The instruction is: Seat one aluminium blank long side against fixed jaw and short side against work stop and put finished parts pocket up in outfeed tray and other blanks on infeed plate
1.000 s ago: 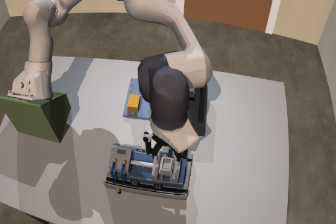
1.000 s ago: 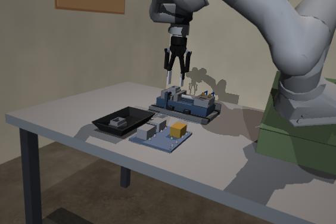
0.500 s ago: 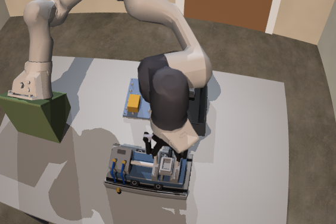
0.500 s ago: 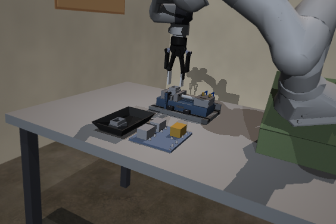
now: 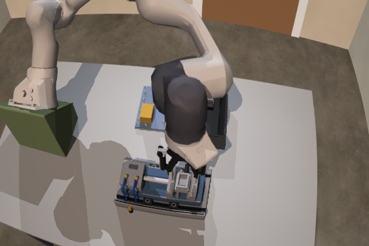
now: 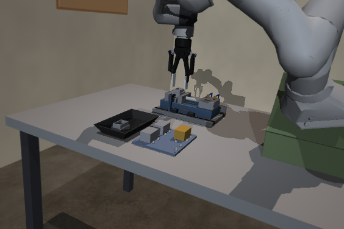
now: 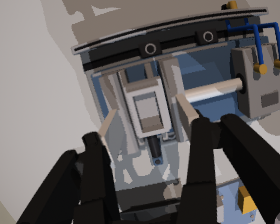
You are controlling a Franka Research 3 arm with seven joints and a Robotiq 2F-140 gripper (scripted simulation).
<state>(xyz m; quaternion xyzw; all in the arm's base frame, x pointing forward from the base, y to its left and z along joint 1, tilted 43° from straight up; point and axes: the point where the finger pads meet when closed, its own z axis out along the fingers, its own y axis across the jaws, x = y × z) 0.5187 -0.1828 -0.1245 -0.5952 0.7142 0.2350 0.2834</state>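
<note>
Now: hand 60 mm past the blue vise, 10 mm to the right of it and 110 mm above it. Also, from my hand: brass blank: 130 mm behind, 300 mm to the left, 120 mm below; aluminium blank: 40 mm behind, 290 mm to the left, 120 mm below.
</note>
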